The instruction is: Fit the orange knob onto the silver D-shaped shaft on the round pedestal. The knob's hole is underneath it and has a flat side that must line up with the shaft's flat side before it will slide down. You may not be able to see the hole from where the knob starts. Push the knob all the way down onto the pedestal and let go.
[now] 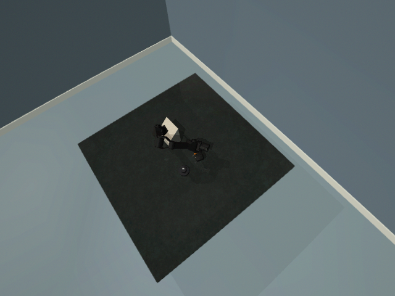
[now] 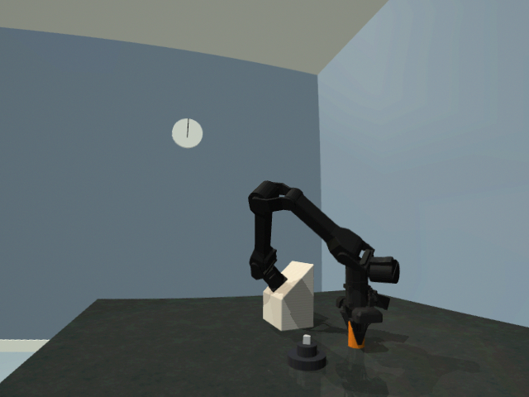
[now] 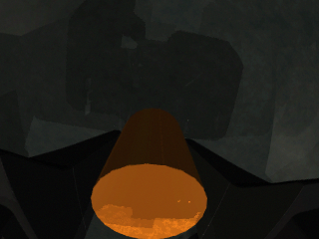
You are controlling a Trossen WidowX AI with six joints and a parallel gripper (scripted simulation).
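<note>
My gripper tip is now 6 cm short of the round black pedestal, 16 cm to the left of it and 2 cm below it. From my gripper tip the other things lie so: orange knob (3 cm above).
</note>
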